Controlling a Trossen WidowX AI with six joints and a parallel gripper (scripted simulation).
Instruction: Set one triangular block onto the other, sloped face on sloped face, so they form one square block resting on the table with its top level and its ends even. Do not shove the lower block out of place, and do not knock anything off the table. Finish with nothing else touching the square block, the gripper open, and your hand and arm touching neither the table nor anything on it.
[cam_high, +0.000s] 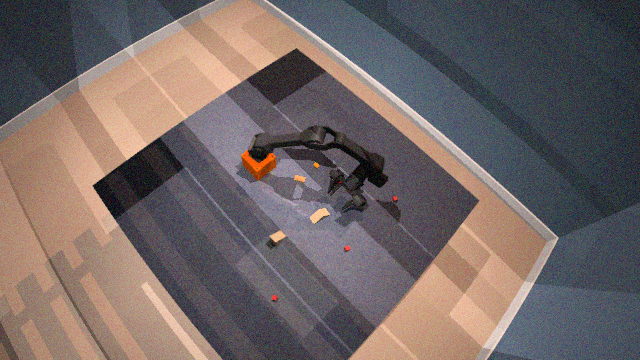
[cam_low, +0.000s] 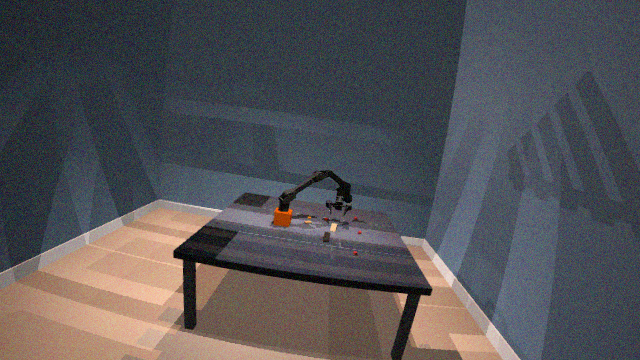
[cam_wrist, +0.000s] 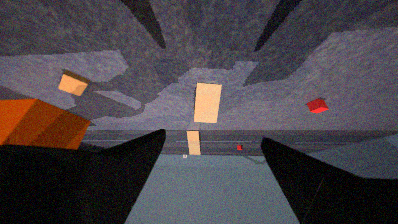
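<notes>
Now: gripper tip 6 cm to the left of the tan triangular block, 6 cm above it and 2 cm past it. The rest, counted from my gripper tip: small tan piece 20 cm behind, 8 cm below, 2 cm to the left.
</notes>
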